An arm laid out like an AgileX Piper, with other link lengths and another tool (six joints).
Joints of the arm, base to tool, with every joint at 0 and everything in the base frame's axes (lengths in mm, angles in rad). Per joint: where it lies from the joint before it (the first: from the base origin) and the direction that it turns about. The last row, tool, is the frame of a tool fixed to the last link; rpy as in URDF.
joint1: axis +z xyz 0 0 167.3
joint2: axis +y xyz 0 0 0
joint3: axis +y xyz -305 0 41.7
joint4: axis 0.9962 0 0.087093 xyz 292.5 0 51.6
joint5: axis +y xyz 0 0 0
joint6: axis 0.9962 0 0.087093 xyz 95.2 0 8.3
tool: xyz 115.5 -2 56.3 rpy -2.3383 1.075 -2.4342
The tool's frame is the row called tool.
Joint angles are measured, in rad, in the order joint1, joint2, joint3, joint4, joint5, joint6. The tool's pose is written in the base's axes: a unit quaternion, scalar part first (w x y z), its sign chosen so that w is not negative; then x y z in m. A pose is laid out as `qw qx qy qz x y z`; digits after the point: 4 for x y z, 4 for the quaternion.
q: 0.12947 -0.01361 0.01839 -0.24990 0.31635 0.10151
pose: 0.4237 -0.1774 0.8688 -0.1849 0.2071 0.0145 0.2518
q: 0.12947 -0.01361 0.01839 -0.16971 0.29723 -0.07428
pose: 0.4280 -0.2154 0.8509 -0.2152 0.2061 0.0250 0.2541
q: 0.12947 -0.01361 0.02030 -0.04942 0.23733 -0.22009
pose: 0.4543 -0.2312 0.8320 -0.2191 0.2046 0.0345 0.2652
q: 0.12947 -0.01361 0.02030 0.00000 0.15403 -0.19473
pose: 0.4941 -0.2049 0.8230 -0.1914 0.2030 0.0334 0.2841
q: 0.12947 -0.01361 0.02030 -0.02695 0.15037 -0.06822
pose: 0.4989 -0.1765 0.8347 -0.1522 0.2036 0.0280 0.2853
